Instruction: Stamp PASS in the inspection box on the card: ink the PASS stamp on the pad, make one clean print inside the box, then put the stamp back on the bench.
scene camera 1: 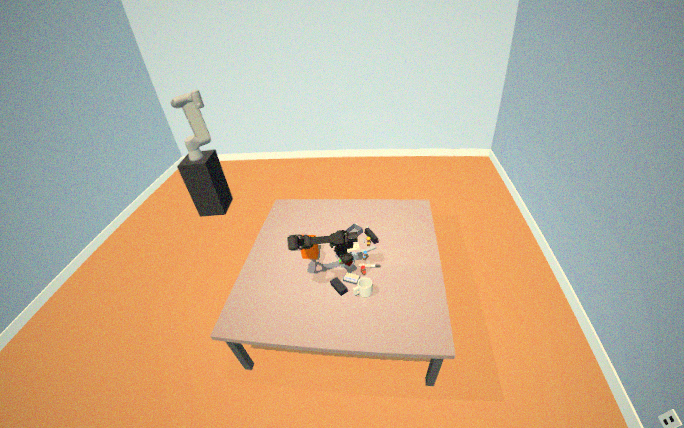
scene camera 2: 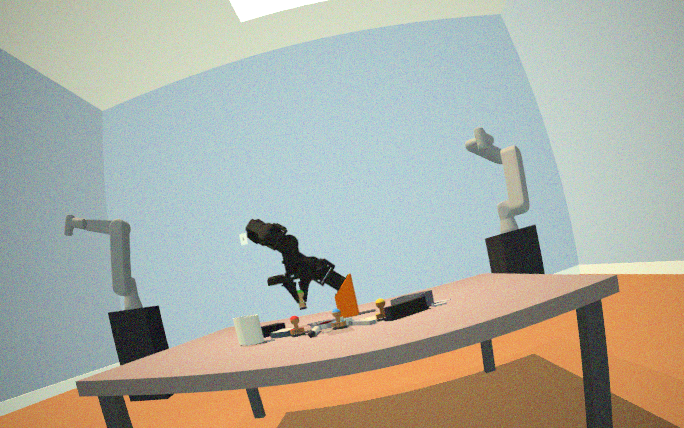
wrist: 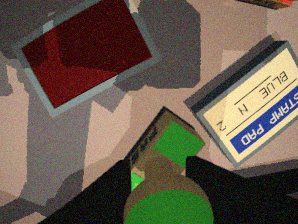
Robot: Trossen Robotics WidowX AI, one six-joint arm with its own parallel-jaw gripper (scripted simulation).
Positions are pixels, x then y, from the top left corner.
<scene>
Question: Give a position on a white mug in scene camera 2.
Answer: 248, 329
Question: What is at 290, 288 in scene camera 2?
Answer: My gripper.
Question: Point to a red ink pad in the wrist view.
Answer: At 74, 57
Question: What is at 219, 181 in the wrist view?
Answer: My gripper.
</scene>
